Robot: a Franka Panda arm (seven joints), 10 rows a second.
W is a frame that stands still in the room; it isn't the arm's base.
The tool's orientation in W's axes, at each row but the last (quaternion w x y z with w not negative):
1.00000, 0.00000, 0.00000, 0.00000
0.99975, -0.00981, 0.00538, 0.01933
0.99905, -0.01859, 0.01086, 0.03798
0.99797, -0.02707, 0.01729, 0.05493
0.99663, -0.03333, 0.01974, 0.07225
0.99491, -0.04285, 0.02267, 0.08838
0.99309, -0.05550, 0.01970, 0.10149
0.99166, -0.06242, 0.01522, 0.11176
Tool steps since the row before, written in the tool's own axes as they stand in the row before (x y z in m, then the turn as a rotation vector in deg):
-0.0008, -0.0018, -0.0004, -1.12, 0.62, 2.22
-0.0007, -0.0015, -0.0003, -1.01, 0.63, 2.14
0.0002, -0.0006, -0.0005, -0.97, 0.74, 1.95
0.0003, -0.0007, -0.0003, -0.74, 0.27, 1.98
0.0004, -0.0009, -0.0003, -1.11, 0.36, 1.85
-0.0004, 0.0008, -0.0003, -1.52, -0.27, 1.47
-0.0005, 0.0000, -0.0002, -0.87, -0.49, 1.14
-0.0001, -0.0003, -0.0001, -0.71, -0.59, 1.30
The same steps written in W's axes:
-0.0008, -0.0018, -0.0004, -1.12, 0.62, 2.22
-0.0006, -0.0015, -0.0003, -1.01, 0.63, 2.14
0.0002, -0.0006, -0.0005, -0.98, 0.74, 1.94
0.0004, -0.0007, -0.0003, -0.70, 0.30, 1.99
0.0005, -0.0009, -0.0003, -1.09, 0.33, 1.87
-0.0005, 0.0007, -0.0003, -1.39, -0.40, 1.57
-0.0005, -0.0001, -0.0002, -0.72, -0.52, 1.23
0.0000, -0.0003, -0.0001, -0.54, -0.56, 1.39

